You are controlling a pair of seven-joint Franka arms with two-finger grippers.
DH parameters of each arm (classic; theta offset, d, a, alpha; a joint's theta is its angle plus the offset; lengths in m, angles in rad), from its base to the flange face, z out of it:
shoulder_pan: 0 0.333 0 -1.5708
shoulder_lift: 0 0 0 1.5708
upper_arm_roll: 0 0.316 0.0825 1.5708
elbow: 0 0 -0.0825 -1.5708
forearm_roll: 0 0.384 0 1.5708
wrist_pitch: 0 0 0.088 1.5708
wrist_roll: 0 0.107 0 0
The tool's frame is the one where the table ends.
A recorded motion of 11 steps. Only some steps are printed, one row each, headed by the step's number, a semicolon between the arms.
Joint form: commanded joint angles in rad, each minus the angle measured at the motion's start. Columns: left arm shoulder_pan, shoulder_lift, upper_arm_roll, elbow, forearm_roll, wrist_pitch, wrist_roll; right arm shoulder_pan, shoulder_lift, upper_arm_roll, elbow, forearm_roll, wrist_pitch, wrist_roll.
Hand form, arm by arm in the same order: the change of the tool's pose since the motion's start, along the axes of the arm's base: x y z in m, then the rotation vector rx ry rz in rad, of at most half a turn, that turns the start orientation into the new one. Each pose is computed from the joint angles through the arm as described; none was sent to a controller.
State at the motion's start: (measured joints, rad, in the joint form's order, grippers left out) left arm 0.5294 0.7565 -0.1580 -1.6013 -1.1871 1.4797 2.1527; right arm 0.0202 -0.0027 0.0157 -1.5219 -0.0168 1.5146 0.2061
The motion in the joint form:
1: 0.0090 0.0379 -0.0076 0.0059 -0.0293 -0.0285 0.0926; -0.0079 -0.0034 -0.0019 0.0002 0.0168 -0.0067 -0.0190
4: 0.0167 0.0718 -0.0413 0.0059 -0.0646 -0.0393 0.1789; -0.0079 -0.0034 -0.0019 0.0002 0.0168 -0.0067 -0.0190
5: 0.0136 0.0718 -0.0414 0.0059 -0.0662 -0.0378 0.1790; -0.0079 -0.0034 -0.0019 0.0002 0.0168 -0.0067 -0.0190
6: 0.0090 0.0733 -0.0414 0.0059 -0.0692 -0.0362 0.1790; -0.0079 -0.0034 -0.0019 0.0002 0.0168 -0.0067 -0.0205
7: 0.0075 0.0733 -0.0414 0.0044 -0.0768 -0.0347 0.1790; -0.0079 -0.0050 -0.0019 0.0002 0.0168 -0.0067 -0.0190
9: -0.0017 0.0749 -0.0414 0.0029 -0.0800 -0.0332 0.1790; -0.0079 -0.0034 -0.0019 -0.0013 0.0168 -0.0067 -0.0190
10: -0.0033 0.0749 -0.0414 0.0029 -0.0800 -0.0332 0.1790; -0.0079 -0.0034 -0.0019 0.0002 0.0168 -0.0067 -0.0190
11: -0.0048 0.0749 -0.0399 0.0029 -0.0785 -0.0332 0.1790; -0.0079 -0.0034 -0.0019 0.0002 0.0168 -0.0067 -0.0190
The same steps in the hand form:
1: -0.0019 -0.0024 -0.0157 -0.0543 -0.0740 -0.0011; -0.0017 -0.0035 0.0014 0.0167 0.0038 0.0100
4: 0.0003 -0.0180 -0.0276 -0.1165 -0.1508 0.0016; -0.0017 -0.0035 0.0014 0.0167 0.0038 0.0100
5: 0.0010 -0.0198 -0.0275 -0.1166 -0.1510 0.0006; -0.0017 -0.0035 0.0014 0.0167 0.0038 0.0100
6: 0.0017 -0.0226 -0.0283 -0.1182 -0.1500 -0.0005; -0.0017 -0.0035 0.0014 0.0168 0.0038 0.0115
7: 0.0023 -0.0236 -0.0284 -0.1223 -0.1500 0.0047; -0.0022 -0.0035 0.0022 0.0168 0.0022 0.0101
9: 0.0031 -0.0296 -0.0297 -0.1251 -0.1473 -0.0010; -0.0017 -0.0035 0.0007 0.0167 0.0053 0.0100
10: 0.0033 -0.0306 -0.0297 -0.1252 -0.1472 -0.0025; -0.0017 -0.0035 0.0014 0.0167 0.0038 0.0100
11: 0.0032 -0.0308 -0.0301 -0.1234 -0.1463 -0.0042; -0.0017 -0.0035 0.0014 0.0167 0.0038 0.0100

